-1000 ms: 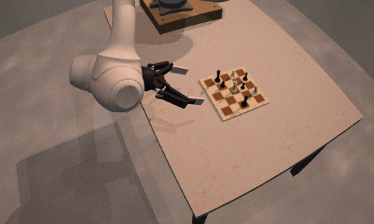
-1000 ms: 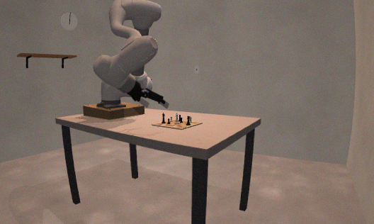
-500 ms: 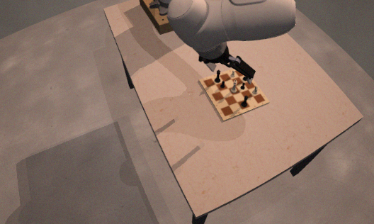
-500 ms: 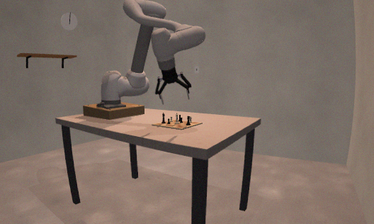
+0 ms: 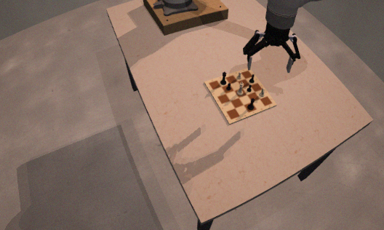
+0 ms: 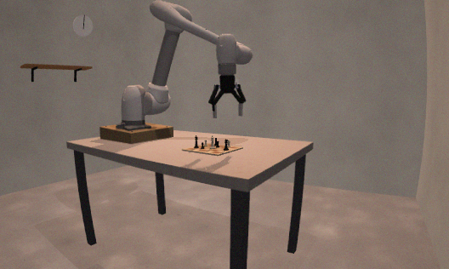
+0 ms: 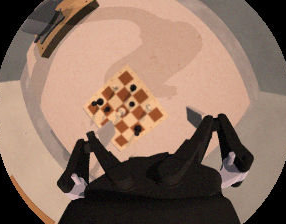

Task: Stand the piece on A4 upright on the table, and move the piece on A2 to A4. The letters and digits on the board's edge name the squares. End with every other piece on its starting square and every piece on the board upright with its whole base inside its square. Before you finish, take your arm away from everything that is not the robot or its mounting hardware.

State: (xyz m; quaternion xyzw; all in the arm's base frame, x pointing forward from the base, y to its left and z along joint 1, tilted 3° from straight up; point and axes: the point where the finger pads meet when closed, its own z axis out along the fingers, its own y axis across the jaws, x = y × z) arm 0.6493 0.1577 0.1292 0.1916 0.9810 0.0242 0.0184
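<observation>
Now: hand 40 mm past the chessboard, 70 mm to the left of it and 170 mm above it. The rest, counted from my hand: small white piece (110 mm behind, 50 mm to the right, 150 mm below).
</observation>
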